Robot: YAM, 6 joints.
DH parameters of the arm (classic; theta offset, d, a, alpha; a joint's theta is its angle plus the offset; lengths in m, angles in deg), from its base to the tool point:
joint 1: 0 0.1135 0.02 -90
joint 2: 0 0 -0.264 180
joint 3: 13.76 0 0.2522 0
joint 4: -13.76 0 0.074 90
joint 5: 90 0 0 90
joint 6: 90 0.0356 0 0
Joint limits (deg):
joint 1: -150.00..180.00
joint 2: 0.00..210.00
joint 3: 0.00..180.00
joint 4: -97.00..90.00
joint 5: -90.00..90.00
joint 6: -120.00..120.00
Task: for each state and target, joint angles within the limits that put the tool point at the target. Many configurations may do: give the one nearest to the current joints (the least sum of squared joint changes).
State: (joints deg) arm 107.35 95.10 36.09 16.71 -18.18 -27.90
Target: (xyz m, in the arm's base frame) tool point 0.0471 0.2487 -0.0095
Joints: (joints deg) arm 77.45 121.50 32.53 15.37 -13.08 -27.90
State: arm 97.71 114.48 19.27 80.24 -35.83 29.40
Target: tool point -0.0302 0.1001 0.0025
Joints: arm 91.69 122.51 0.00 44.49 -49.90 29.40
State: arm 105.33 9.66 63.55 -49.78 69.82 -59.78
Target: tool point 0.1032 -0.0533 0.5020
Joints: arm 135.83 21.50 88.52 -37.01 71.07 -59.78
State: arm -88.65 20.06 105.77 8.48 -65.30 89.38
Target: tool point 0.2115 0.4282 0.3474
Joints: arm -112.03 0.00 121.83 10.41 -84.30 89.38
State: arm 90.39 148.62 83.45 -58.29 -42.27 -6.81
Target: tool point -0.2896 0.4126 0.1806
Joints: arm 122.28 135.44 115.08 -42.93 -43.51 -6.81
